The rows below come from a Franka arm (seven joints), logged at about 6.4 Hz.
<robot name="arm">
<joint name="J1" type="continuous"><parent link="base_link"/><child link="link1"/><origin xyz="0 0 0.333" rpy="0 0 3.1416"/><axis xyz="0 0 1"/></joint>
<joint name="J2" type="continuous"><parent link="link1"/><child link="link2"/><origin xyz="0 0 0" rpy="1.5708 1.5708 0"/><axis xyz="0 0 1"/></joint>
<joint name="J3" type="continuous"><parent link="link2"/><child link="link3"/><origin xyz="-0.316 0 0" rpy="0 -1.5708 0"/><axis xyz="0 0 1"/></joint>
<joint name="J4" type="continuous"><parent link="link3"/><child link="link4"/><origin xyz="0 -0.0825 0" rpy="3.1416 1.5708 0"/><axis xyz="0 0 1"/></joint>
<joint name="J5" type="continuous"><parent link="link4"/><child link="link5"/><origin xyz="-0.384 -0.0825 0" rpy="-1.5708 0 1.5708"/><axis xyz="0 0 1"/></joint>
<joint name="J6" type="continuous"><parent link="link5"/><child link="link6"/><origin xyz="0 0 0" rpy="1.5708 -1.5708 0"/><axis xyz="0 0 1"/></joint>
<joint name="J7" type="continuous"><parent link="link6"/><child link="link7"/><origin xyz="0 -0.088 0" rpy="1.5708 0 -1.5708"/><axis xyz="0 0 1"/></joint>
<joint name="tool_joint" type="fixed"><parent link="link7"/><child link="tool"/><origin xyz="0 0 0.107"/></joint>
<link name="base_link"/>
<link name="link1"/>
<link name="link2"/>
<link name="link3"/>
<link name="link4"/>
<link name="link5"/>
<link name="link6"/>
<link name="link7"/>
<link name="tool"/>
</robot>
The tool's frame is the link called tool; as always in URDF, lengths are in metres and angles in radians. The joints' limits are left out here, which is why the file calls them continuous.
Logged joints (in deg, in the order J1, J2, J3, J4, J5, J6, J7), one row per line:
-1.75 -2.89 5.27 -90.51 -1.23 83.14 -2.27
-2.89 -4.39 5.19 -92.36 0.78 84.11 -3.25
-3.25 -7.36 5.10 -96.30 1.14 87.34 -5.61
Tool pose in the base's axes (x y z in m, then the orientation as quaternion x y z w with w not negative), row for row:
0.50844 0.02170 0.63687 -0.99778 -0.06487 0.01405 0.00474
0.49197 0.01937 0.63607 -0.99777 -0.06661 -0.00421 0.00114
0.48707 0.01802 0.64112 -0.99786 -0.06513 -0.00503 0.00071
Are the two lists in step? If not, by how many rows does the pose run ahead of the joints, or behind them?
The pose runs 2 rows ahead of the joints: the pose in row i belongs to the joints in row i + 2.
